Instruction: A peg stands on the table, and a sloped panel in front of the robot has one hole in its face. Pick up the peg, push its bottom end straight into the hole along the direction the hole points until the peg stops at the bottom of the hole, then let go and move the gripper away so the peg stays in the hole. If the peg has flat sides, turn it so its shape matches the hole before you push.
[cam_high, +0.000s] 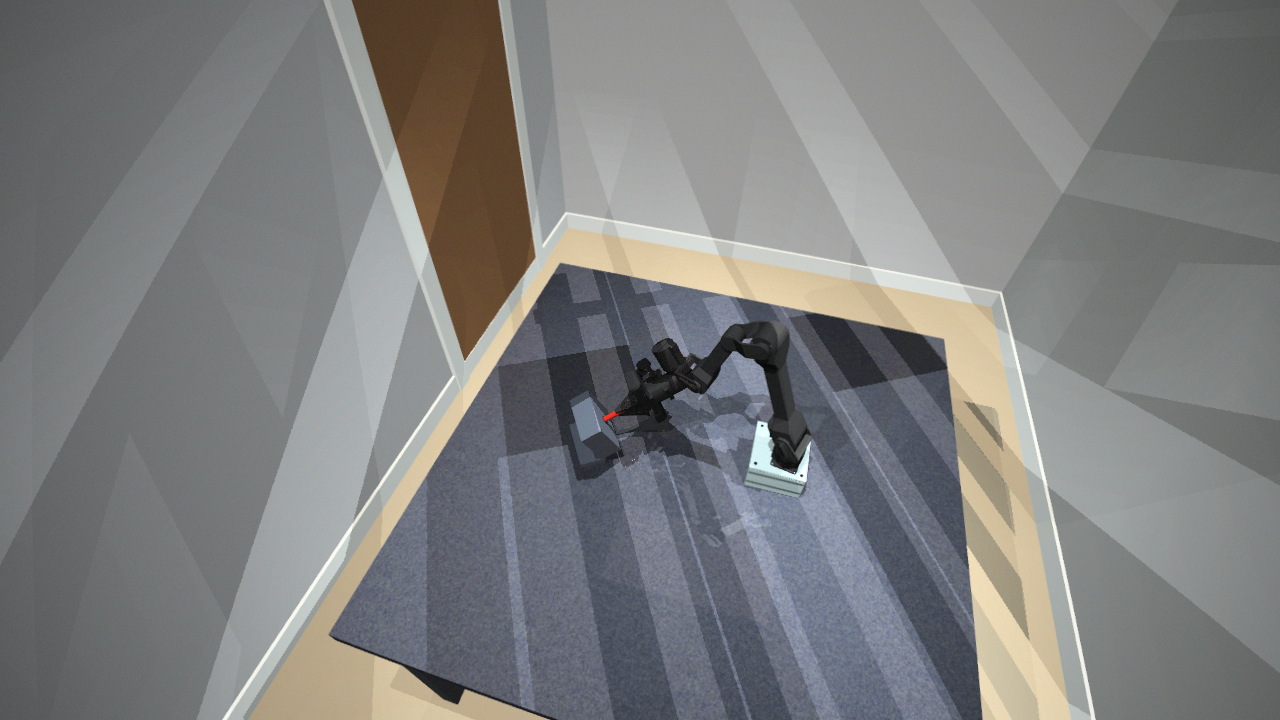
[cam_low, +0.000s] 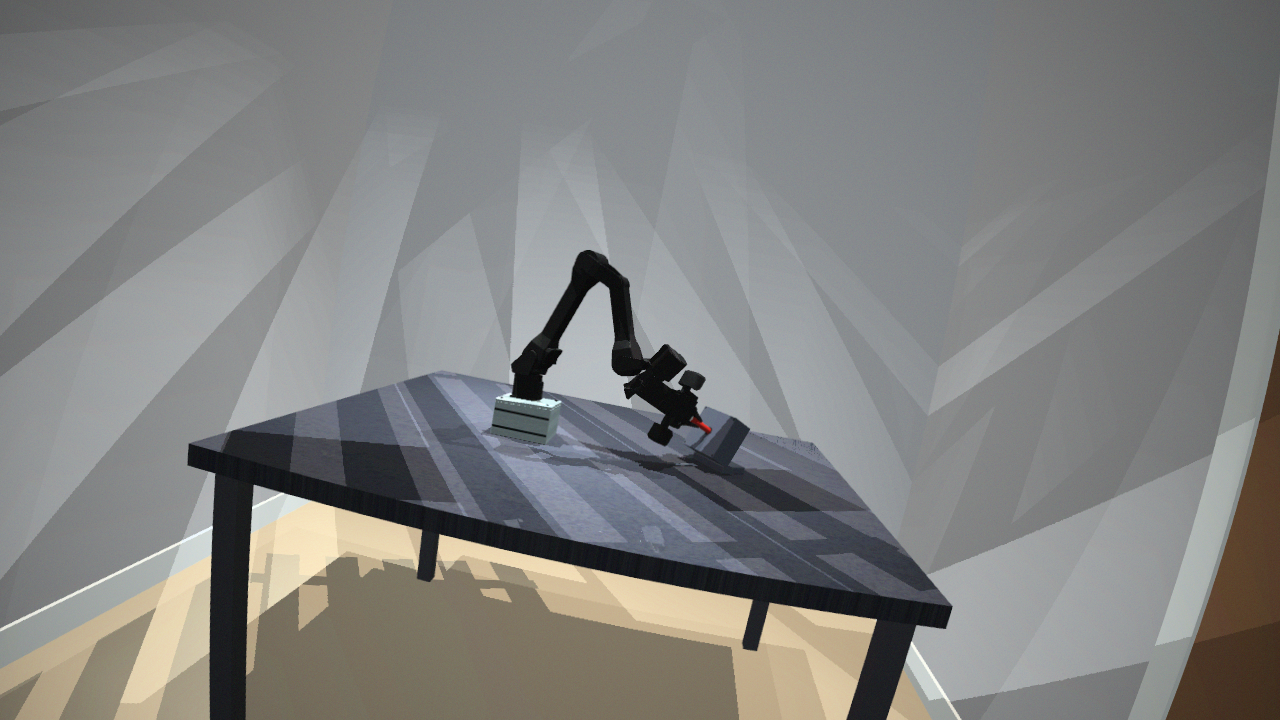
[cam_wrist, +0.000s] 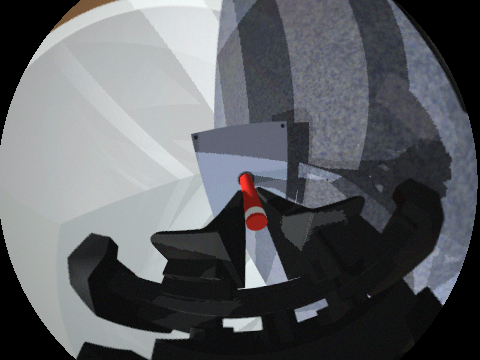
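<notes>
Right now the grey sloped panel is 4 cm ahead of my gripper tip, 4 cm to the left of it and 3 cm below it. From my gripper tip the other things lie so: red round peg (1 cm behind, 1 cm to the right, 1 cm above).
</notes>
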